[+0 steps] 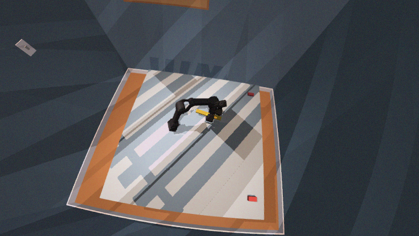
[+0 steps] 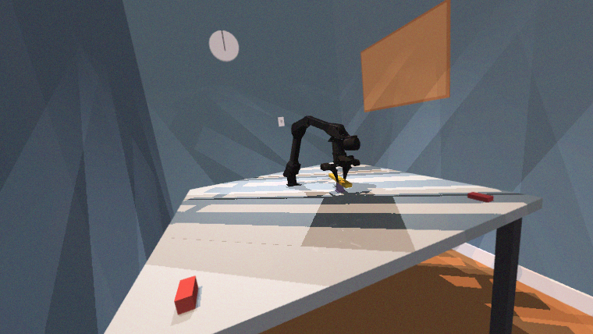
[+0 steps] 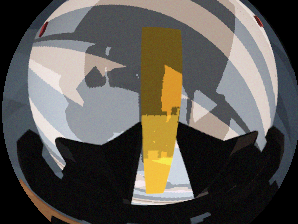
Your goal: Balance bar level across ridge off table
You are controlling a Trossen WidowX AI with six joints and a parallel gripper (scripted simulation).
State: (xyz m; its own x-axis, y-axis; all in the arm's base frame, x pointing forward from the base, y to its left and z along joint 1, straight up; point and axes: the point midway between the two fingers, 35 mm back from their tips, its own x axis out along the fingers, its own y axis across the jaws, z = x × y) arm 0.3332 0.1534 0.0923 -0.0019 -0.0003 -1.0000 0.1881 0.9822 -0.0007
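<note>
Now: the bar 3 cm behind my gripper tip and 1 cm to the left of it.
</note>
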